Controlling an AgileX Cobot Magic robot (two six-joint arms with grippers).
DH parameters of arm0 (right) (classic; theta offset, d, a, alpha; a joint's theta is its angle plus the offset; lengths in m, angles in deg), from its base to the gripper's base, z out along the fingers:
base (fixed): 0 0 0 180
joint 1: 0 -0.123 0 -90
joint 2: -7.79 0 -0.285 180
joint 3: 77.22 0 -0.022 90
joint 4: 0 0.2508 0 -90
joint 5: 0 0 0.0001 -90
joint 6: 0 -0.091 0 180
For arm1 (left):
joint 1: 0 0.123 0 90
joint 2: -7.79 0 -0.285 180
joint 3: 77.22 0 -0.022 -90
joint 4: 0 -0.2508 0 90
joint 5: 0 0 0.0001 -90
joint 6: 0 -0.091 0 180
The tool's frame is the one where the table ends.
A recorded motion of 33 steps. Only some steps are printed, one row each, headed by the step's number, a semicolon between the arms.
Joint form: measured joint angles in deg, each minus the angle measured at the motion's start. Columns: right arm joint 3, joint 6, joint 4, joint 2, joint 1, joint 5; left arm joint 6, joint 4, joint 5, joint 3, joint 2, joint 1.
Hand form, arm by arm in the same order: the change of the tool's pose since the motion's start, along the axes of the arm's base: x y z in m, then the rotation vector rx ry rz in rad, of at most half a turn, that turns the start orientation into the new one. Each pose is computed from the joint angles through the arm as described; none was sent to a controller.
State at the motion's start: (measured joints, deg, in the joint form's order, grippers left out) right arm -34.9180 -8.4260 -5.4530 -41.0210 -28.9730 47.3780; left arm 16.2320 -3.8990 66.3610 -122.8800 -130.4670 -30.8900
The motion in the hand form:
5: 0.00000 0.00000 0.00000 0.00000 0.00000 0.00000; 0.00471 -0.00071 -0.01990 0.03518 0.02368 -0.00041
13: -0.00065 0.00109 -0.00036 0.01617 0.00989 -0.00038; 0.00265 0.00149 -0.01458 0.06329 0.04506 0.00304
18: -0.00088 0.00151 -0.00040 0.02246 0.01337 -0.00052; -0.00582 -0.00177 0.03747 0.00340 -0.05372 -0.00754
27: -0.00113 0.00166 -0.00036 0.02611 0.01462 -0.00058; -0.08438 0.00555 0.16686 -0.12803 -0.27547 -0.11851
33: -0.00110 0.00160 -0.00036 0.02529 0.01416 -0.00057; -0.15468 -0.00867 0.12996 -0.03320 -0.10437 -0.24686
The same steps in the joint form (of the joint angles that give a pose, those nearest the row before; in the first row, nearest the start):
5: 0.00 0.00 0.00 0.00 0.00 0.00; 0.02 -1.04 -0.11 0.00 -2.30 0.03
13: 0.05 0.00 1.08 0.00 0.00 0.00; 0.02 -1.78 3.19 -1.42 -2.32 -0.02
18: 0.05 0.00 1.50 0.00 0.00 0.00; 0.02 -1.78 4.51 -5.64 1.38 -0.85
27: 0.06 0.00 1.72 0.05 0.00 0.00; -2.13 -1.65 4.51 -2.31 19.55 -5.59
33: 0.06 0.00 1.66 0.05 0.00 0.00; -0.99 -1.77 4.51 19.26 29.71 -13.71

